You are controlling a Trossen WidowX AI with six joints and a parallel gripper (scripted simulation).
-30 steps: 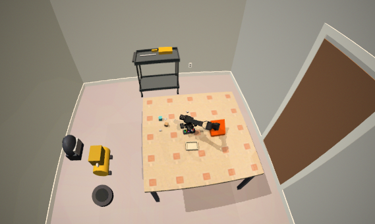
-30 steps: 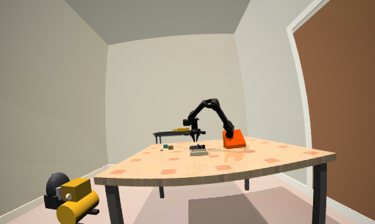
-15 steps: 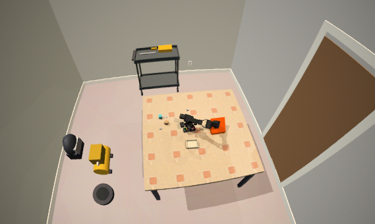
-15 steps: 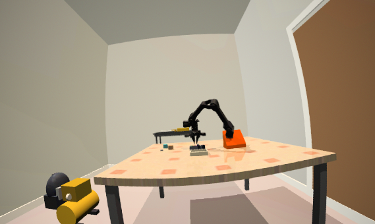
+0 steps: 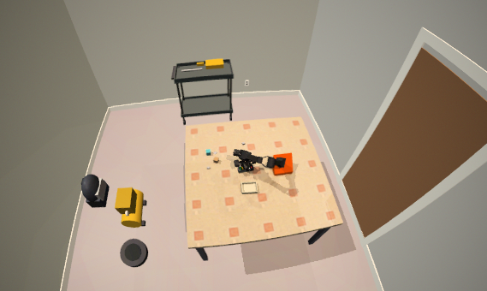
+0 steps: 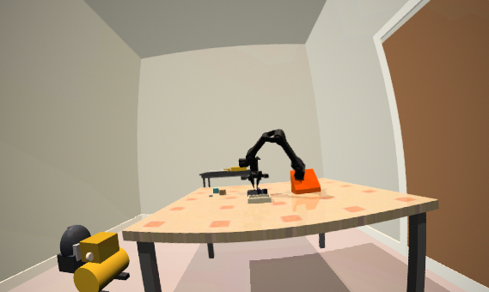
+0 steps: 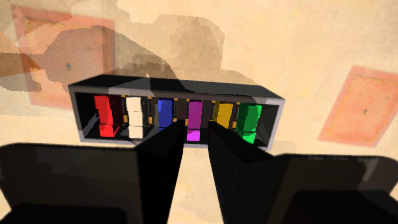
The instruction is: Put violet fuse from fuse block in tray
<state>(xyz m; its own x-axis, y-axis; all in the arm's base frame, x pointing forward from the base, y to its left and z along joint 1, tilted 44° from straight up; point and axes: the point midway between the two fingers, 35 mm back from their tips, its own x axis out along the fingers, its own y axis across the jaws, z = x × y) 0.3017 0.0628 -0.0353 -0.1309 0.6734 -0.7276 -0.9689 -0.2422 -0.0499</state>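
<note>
Right now the violet fuse is 2 cm below my gripper tip. From my gripper tip the other things lie so: green fuse: 4 cm ahead, 1 cm to the left, 2 cm below; then blue fuse: 2 cm behind, 2 cm below; then yellow fuse: 2 cm ahead, 2 cm below.
</note>
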